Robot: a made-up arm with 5 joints.
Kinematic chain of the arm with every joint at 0, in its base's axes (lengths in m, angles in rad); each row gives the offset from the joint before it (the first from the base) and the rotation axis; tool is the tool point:
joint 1: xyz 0 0 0.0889 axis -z
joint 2: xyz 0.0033 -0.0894 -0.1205 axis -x
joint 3: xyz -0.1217 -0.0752 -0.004 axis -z
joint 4: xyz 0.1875 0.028 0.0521 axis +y
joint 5: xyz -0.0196 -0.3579 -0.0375 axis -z
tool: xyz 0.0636 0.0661 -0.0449
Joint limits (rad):
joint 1: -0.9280..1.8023
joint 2: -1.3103..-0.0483
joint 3: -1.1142..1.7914
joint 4: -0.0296..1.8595
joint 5: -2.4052..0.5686
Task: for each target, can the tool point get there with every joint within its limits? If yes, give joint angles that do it. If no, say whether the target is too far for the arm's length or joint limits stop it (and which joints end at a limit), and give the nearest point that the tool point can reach.
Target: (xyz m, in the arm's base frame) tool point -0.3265 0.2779 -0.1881
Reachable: yes | joints 1.3977 -0.8447 1.2034 0.7077 -1.4082
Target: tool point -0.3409 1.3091 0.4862
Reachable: no: too far | nearest point -0.1984 0.5146 0.1360 | short by 0.880 m
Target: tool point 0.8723 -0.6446 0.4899
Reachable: no: too far | nearest point 0.3863 -0.3740 0.1252 | short by 0.665 m
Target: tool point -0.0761 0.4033 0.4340
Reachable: no: joint limits stop it (at a limit: joint 1, joint 2, joint 3, joint 4) | nearest point -0.1312 0.4949 0.1375 | short by 0.315 m
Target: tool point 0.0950 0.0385 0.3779
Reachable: no: joint limits stop it (at a limit: joint 1, joint 2, joint 3, joint 4) | nearest point 0.2564 0.0514 0.1298 | short by 0.296 m
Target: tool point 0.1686 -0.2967 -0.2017
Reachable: yes | joints -0.4779 -0.6625 -0.0946 1.1627 -0.6144
